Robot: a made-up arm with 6 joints.
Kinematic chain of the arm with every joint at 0, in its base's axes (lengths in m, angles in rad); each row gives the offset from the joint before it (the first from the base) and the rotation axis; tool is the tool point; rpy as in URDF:
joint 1: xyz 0 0 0.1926 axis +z
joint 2: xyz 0 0 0 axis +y
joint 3: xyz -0.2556 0 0.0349 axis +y
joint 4: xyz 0.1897 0 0.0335 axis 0.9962 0 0.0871
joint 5: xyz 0 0 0 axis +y
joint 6: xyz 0.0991 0 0.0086 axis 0.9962 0 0.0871
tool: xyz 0 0 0 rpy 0 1.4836 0
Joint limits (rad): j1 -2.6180..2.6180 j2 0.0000..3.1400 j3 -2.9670..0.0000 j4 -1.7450..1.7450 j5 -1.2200..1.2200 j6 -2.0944..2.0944
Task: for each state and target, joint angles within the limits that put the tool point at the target. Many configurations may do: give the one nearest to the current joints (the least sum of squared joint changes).
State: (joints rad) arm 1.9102 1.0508 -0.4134 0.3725 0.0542 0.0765
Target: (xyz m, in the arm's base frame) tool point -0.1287 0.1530 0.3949
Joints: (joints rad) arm 2.2715 1.0818 -0.7979 0.3709 -0.0081 0.0765
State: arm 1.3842 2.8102 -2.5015 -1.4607 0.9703 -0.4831
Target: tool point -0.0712 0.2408 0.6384
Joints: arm 2.1943 1.9787 -2.9516 -1.6035 0.9835 -0.4831
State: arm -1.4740 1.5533 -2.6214 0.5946 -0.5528 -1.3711
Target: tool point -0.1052 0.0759 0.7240
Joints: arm -0.7895 1.2032 -2.7752 0.6703 -0.3516 -1.3711
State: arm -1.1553 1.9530 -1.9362 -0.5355 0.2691 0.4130
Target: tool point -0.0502 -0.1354 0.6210
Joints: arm -1.6729 1.1691 -1.8967 -0.6789 0.6163 0.4130
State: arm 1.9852 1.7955 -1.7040 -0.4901 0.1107 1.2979
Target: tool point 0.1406 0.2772 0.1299
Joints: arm 1.1663 2.1911 -1.0832 -0.5322 0.4101 1.2979
